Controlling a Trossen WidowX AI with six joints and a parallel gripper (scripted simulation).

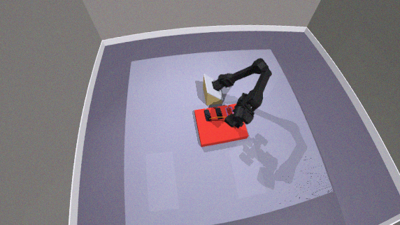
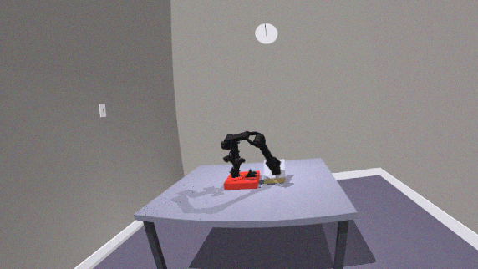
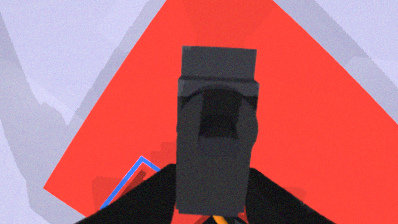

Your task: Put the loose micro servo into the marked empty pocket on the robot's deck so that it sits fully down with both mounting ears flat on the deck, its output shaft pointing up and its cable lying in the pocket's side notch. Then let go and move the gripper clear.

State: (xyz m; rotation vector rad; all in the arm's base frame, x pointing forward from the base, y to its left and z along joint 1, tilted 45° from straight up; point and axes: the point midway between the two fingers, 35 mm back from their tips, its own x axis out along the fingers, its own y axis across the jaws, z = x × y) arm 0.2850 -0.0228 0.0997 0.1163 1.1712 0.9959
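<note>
My gripper tip is 10 mm short of the red deck, 70 mm to the left of it and 100 mm above it.
</note>
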